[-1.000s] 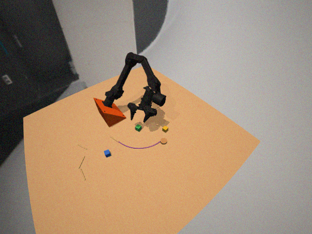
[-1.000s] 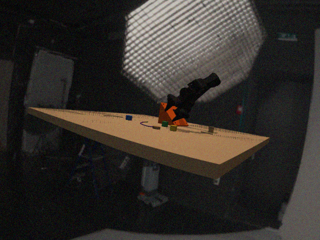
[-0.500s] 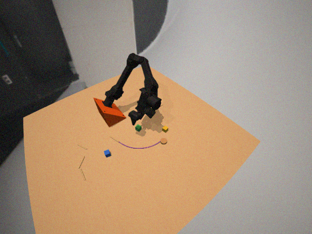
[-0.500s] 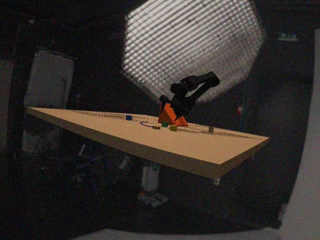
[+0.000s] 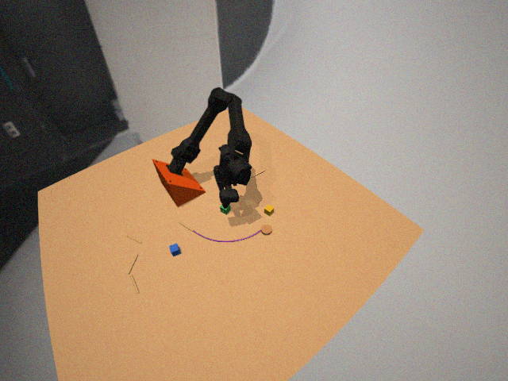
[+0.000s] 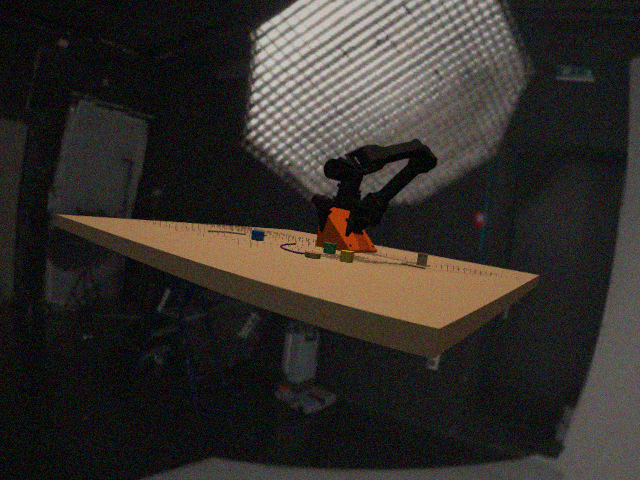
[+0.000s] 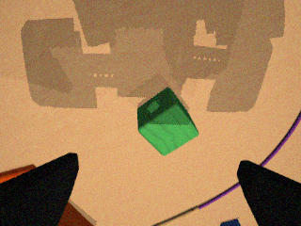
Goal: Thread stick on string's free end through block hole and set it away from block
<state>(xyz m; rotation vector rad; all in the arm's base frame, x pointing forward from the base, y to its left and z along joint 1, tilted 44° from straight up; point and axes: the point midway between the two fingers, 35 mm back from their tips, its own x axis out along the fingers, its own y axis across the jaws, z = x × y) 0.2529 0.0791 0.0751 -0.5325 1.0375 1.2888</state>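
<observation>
The green cube is 1 cm ahead of my gripper tip and 4 cm below it. Also, from my gripper tip: thin wooden stick (16 cm to the right, 5 cm below); yellow cube (12 cm ahead, 13 cm to the left, 4 cm below); round wooden button (18 cm ahead, 7 cm to the left, 5 cm below).
</observation>
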